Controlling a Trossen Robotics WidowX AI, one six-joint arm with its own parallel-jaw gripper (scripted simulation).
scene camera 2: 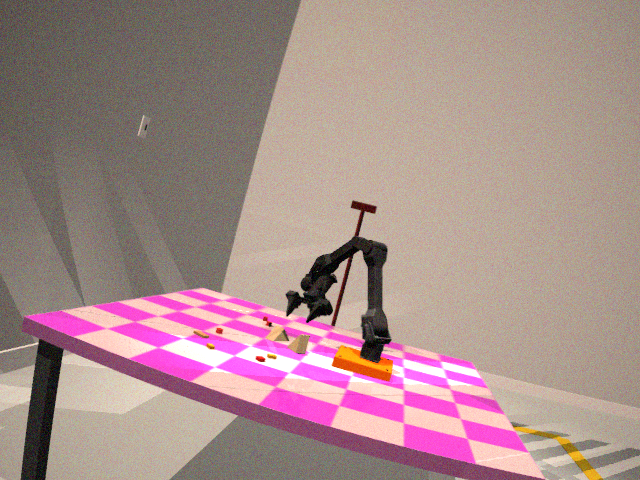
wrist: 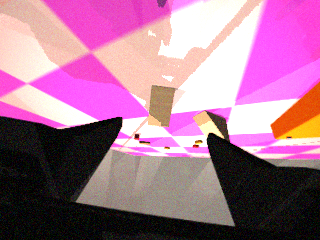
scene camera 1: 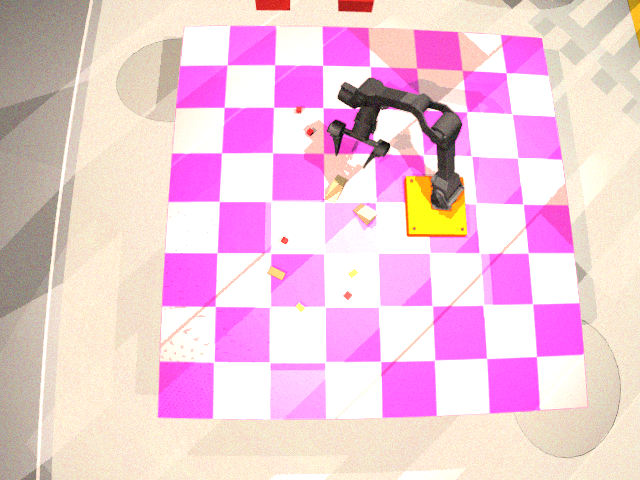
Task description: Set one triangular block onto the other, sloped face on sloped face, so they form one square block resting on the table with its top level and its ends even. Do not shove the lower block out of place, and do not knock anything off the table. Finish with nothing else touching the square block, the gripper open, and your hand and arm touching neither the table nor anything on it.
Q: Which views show my gripper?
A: Scene camera 2, the wrist view and scene camera 1: all of them.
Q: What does my gripper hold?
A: Nothing.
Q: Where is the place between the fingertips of my gripper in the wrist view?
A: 165, 129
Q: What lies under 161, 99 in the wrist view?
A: A triangular block.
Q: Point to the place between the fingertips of my gripper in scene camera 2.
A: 296, 319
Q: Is my gripper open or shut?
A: Open.
